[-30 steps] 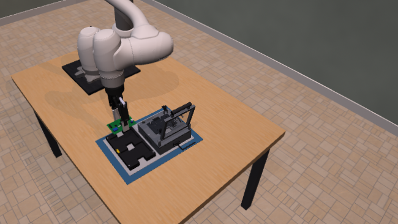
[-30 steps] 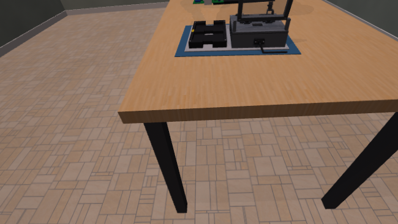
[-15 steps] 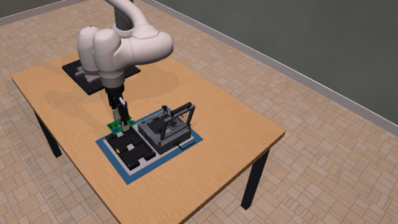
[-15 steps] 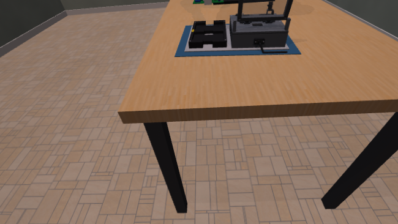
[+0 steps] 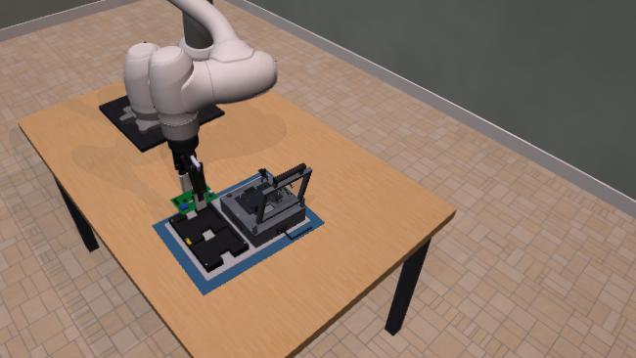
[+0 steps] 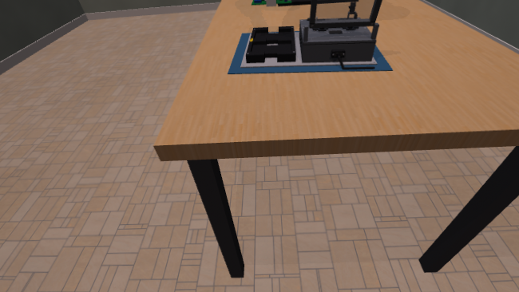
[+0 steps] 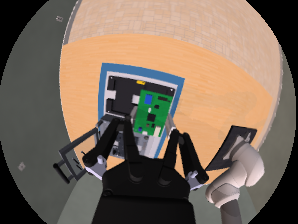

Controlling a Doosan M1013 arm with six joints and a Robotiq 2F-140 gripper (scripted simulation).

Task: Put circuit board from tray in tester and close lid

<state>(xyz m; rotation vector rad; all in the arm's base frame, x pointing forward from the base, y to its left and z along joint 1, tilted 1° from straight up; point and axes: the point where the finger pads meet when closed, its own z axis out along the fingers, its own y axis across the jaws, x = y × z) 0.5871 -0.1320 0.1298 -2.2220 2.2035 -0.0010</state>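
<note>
Now: the latch hook 23 cm to the left of my hand and 5 cm below it. The rest, counted from my hand: green circuit board (2 cm below); lid (18 cm ahead, 17 cm to the left, 4 cm above).
</note>
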